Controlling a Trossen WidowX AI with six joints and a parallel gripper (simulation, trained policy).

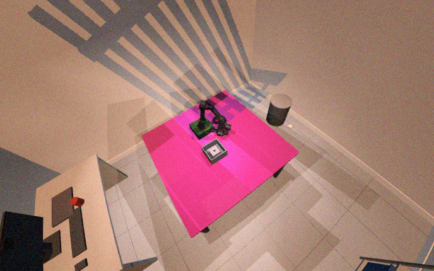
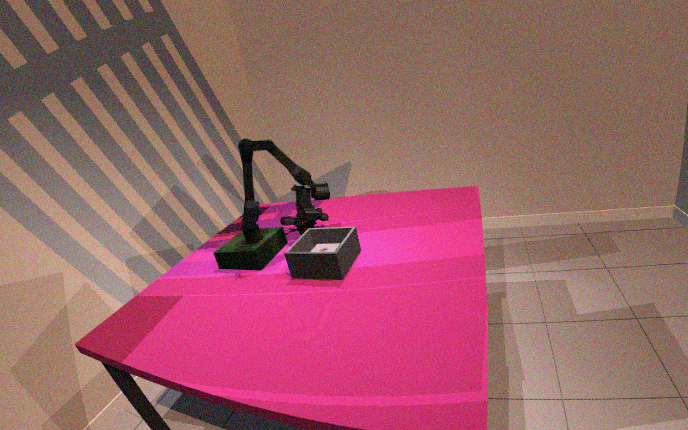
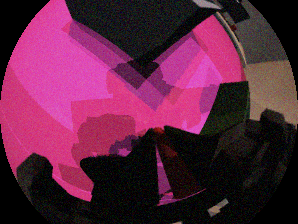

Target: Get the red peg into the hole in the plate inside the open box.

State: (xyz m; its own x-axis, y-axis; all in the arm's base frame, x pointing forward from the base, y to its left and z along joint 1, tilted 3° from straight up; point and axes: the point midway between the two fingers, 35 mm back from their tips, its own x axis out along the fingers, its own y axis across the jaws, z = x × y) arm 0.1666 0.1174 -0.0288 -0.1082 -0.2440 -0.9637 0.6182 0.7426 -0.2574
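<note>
My gripper tip is 16 cm short of the grey box, 15 cm to the left of it and 1 cm below it. Round my gripper tip: red peg (3 cm above, 1 cm to the left).
</note>
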